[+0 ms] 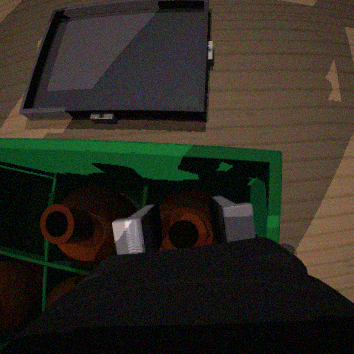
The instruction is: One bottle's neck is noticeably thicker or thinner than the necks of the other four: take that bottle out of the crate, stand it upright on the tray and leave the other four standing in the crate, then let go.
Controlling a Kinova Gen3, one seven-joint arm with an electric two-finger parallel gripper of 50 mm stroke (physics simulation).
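Frame: origin at the arm's base, x back, y right, z up, level; millimetres.
Where they show: gripper, between the fingertips: [185, 218].
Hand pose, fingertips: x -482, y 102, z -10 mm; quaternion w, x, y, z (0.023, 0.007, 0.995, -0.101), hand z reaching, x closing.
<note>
After its pixels a point has its place.
My gripper [185, 218] @(x -482, y 102, z -10 mm) is shut on an orange-brown bottle [202, 233] @(x -491, y 113, z -2 mm) at the back right of the green crate [125, 147] @(x -455, y 59, z 10 mm), one finger on each side of its neck. The bottle is upright, seen from above, and its lower part is hidden in the crate. Its neck looks wider than that of the bottle [86, 248] @(x -404, y 114, z -39 mm) to its left. More bottles [19, 290] @(x -323, y 148, z -54 mm) [64, 294] show partly at the lower left; my gripper's body hides the rest of the crate. The dark grey tray [150, 75] @(x -453, y -95, z -160 mm) lies beyond the crate and bears no bottle.
Green dividers [46, 275] @(x -344, y 136, z -72 mm) separate the crate's compartments. The crate's right wall [274, 200] @(x -532, y 101, z 10 mm) stands close to my right finger. Small metal clips [102, 117] @(x -388, y -42, z -150 mm) [210, 52] @(x -535, y -110, z -150 mm) sit on the tray's near and right sides. The wooden table [280, 90] @(x -616, y -49, z -165 mm) carries both, with patches of shadow.
</note>
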